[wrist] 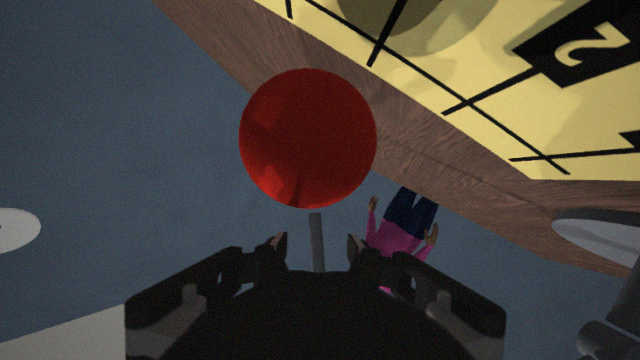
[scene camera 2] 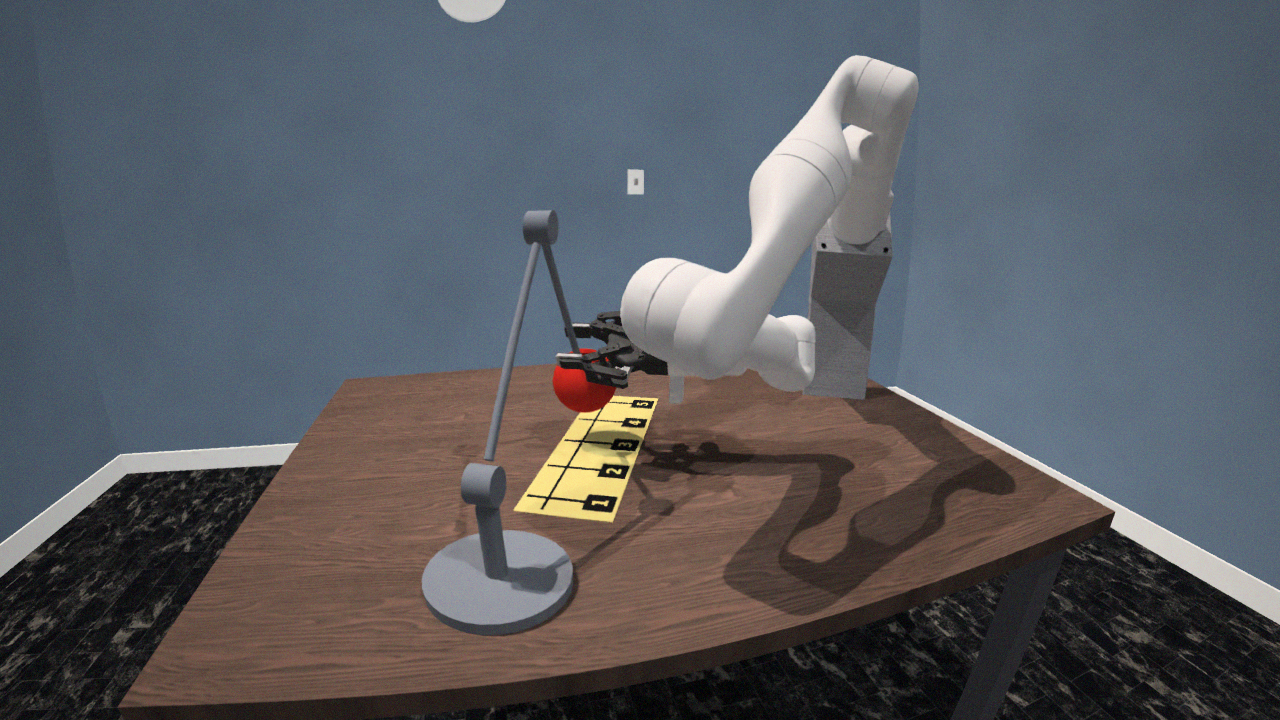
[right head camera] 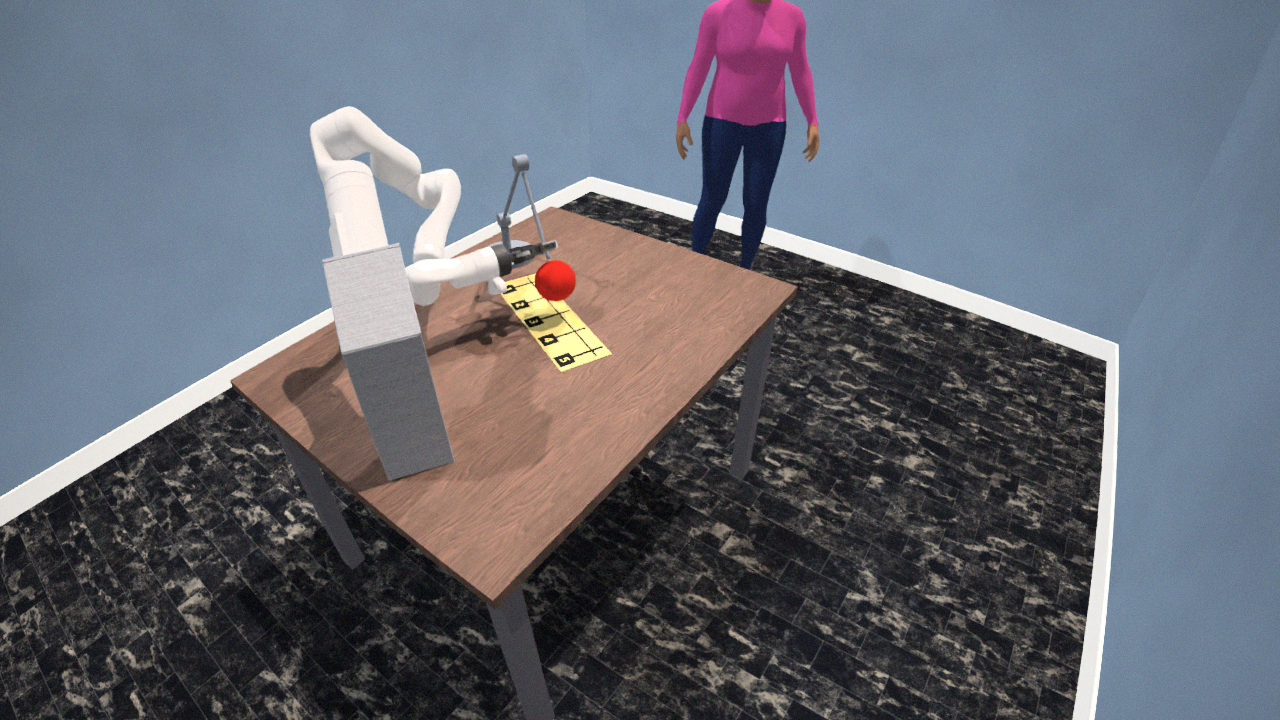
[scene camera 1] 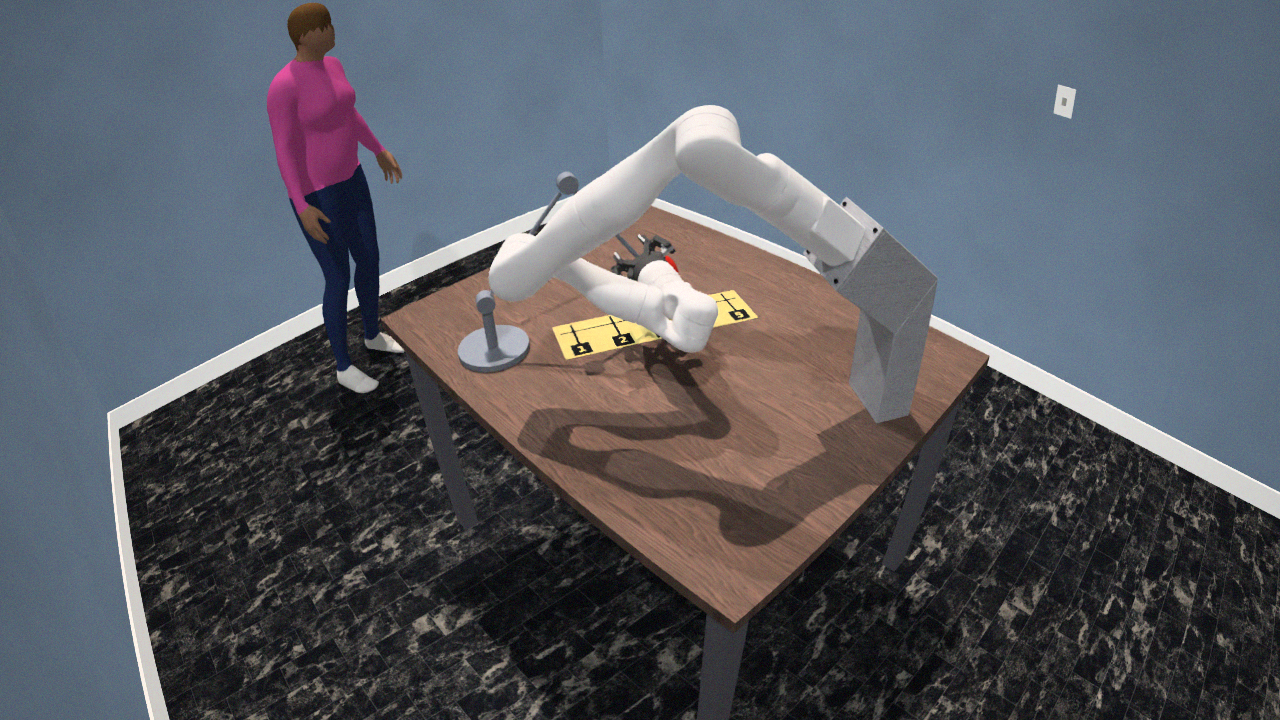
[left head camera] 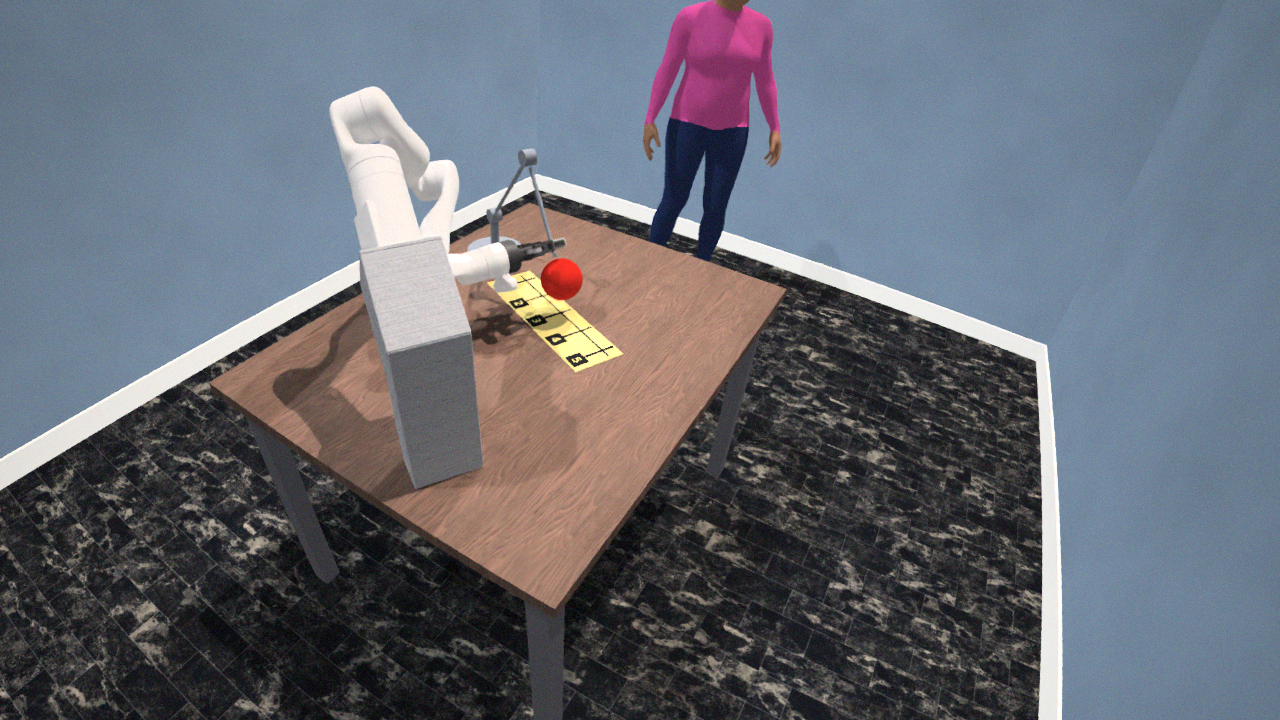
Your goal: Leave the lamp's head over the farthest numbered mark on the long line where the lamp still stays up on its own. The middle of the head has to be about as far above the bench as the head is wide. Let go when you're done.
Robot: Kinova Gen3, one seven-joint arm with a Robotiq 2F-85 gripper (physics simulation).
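Frame: origin at the arm's base, x ahead, y left, z up, level; metres.
Seen in the pictures: gripper, fingertip midpoint: [wrist: 317, 243] [scene camera 2: 561, 344] [right head camera: 552, 245] [scene camera 1: 628, 246] [left head camera: 558, 242]; arm's base, origin of the base link: [scene camera 2: 854, 222] [right head camera: 366, 267] [scene camera 1: 841, 241] [left head camera: 398, 260].
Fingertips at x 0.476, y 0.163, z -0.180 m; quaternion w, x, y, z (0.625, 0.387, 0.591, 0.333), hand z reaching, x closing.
Note:
Offsets run from my fingertips to a thing's top centre. "spot": to the spot under its first point. Level surfaces: height alone.
The lamp's red ball head {spot: dy -0.080, dx -0.055, dz -0.045 m} [left head camera: 561, 279] [right head camera: 554, 280] [scene camera 2: 583, 389] [wrist: 307, 140] hangs above the bench from a thin grey rod. Its round shadow lies near mark 3 of the yellow strip {spot: dy +0.103, dx -0.068, dz -0.172 m} [scene camera 1: 601, 343] [scene camera 2: 577, 486] [wrist: 560, 120], numbered 1 to 5. Which mark it hangs exactly over I cannot tell. The lamp's round grey base {spot: dy +0.316, dx +0.013, dz -0.159 m} [scene camera 1: 494, 347] [scene camera 2: 496, 591] stands flat beyond the mark 1 end. The elbow joint {spot: dy +0.145, dx -0.004, dz +0.176 m} [scene camera 2: 539, 227] is high above. My gripper [left head camera: 562, 243] [scene camera 2: 570, 345] [wrist: 317, 243] is open, just above the head; the rod runs between its parted fingers, with gaps in the wrist view.
The lamp's lower arm [scene camera 2: 512, 358] slopes up from the base joint {spot: dy +0.334, dx +0.020, dz -0.042 m} [scene camera 2: 483, 484] to the elbow. The grey robot pedestal [left head camera: 434, 402] [scene camera 1: 886, 358] stands on the wooden table {dz -0.173 m} [left head camera: 662, 358] at the other end. A person [left head camera: 720, 80] [scene camera 1: 317, 134] stands beyond the table's lamp end.

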